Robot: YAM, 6 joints.
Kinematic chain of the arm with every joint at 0, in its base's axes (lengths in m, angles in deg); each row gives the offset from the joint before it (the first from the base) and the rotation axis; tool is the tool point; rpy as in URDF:
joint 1: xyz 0 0 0.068 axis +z
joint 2: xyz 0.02 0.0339 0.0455 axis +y
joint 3: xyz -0.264 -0.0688 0 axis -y
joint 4: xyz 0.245 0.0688 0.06 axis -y
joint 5: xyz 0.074 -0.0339 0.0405 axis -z
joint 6: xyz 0.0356 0 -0.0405 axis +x
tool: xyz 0 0 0 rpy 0 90 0
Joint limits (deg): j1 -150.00..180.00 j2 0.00..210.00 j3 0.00..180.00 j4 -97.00..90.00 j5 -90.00..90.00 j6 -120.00..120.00
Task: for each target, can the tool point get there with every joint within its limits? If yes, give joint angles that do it. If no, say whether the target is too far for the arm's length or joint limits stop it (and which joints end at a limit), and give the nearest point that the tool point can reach.
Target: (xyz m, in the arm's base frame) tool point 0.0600 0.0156 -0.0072
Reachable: yes | joints 47.58 165.21 27.55 -56.76 71.60 -55.00
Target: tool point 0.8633 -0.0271 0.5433
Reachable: no: too far | nearest point 0.5774 -0.0181 0.3976 | short by 0.321 m
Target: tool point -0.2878 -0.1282 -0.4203
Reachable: no: joint limits stop it (at a limit: joint 1, joint 2) | nearest point -0.2715 -0.1412 -0.3731 | short by 0.052 m
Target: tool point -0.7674 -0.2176 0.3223
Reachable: no: too far | nearest point -0.5641 -0.1600 0.2683 | short by 0.218 m
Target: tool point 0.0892 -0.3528 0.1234
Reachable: yes | joints -76.88 115.39 73.21 -43.18 -10.97 16.19
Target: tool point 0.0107 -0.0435 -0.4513
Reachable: no: joint limits stop it (at a limit: joint 2) | nearest point 0.0226 -0.0917 -0.3459 | short by 0.117 m
